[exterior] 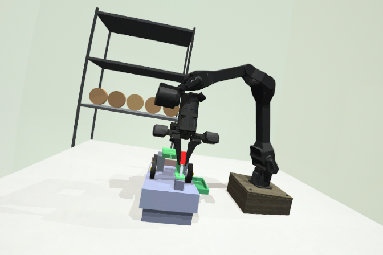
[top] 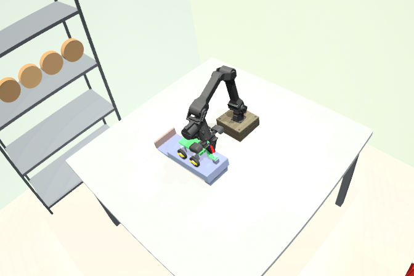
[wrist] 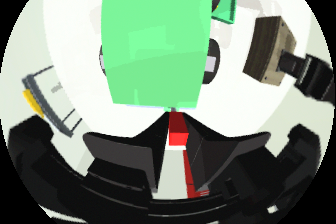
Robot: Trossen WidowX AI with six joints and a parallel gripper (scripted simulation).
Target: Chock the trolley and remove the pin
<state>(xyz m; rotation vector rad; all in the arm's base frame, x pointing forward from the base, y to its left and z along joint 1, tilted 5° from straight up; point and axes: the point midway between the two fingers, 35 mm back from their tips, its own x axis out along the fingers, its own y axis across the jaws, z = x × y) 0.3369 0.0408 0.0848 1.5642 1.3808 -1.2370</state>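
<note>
My gripper tip is now 190 mm to the left of the green tray, 150 mm above it and 140 mm past it. Round my gripper tip: red-headed stop pin (right at my gripper tip); trolley (110 mm to the right, 30 mm below); lavender ramp (110 mm to the right, 100 mm below).
</note>
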